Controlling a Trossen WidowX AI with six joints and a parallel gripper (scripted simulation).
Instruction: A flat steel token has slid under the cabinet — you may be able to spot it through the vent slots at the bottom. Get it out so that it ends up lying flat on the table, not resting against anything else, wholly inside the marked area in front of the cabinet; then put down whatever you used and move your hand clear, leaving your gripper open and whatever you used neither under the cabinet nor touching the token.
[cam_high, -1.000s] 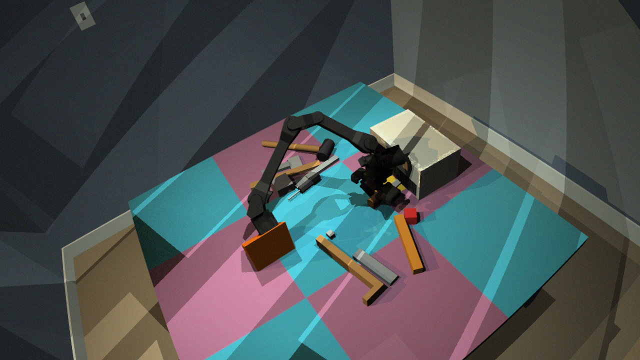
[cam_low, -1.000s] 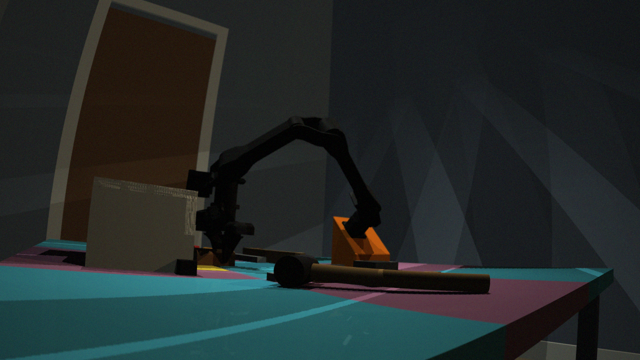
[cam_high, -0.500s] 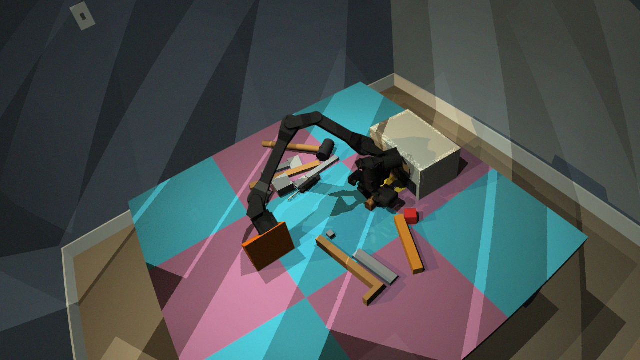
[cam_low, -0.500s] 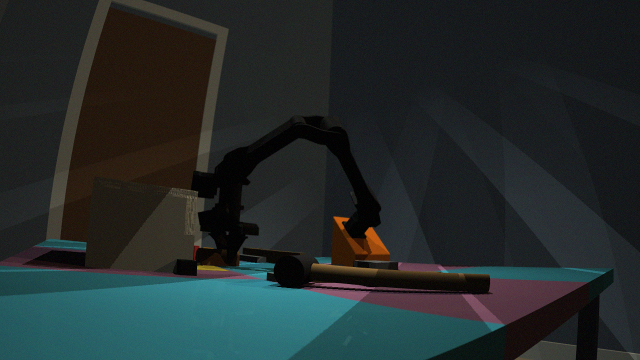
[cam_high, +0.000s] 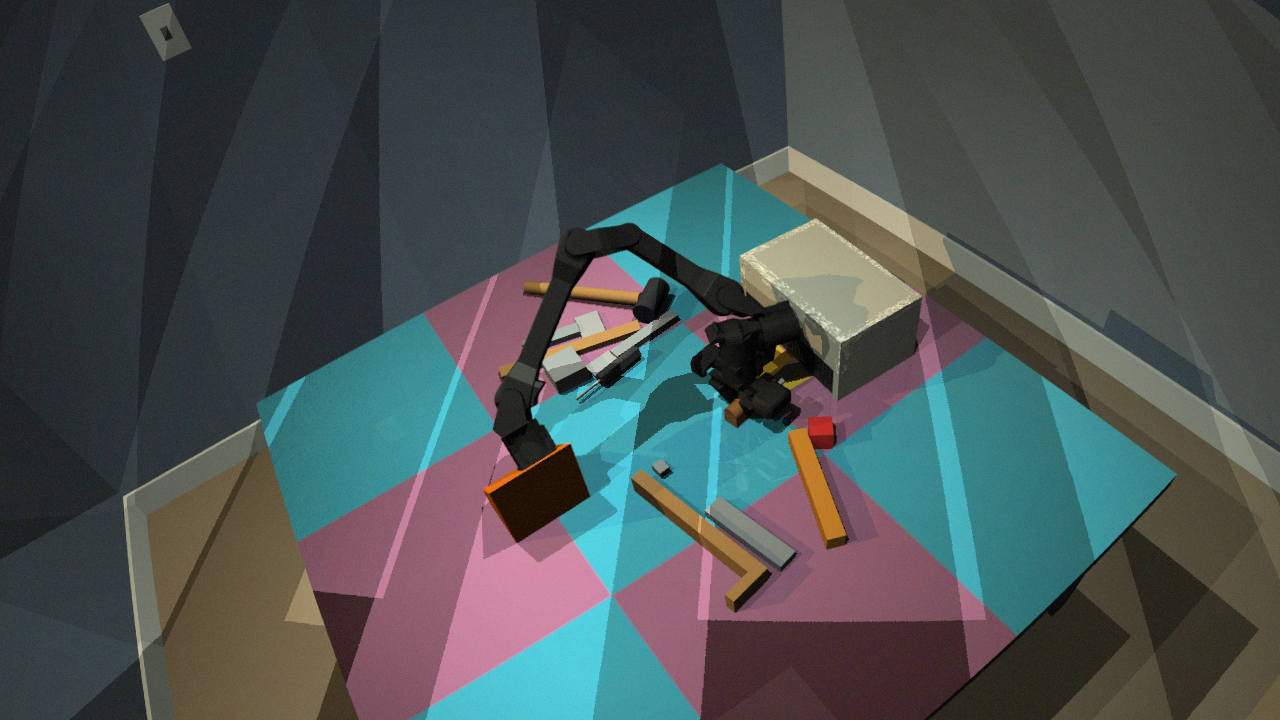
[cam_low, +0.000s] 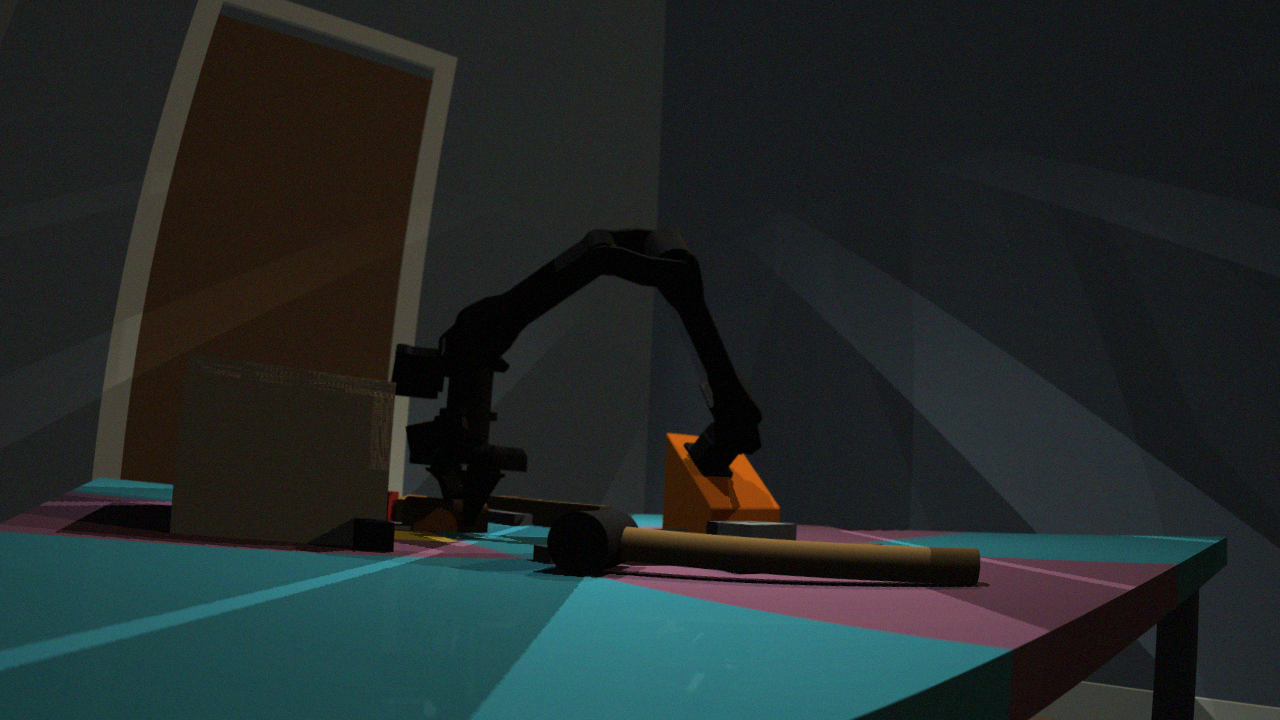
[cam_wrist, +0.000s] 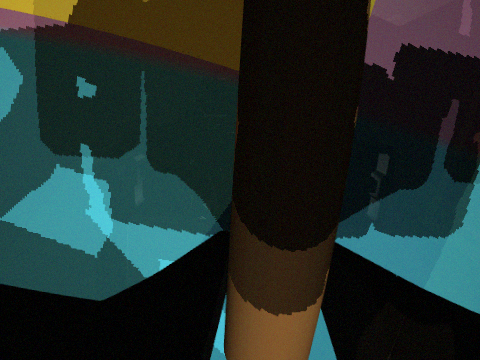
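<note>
My gripper tip is now 19 cm past the small grey cube. From my gripper tip the other things lie so: orange bar (21 cm to the right, 2 cm behind, 1 cm above); grey bar (20 cm to the right, 16 cm behind); red cube (14 cm to the right, 6 cm ahead, 1 cm above).
</note>
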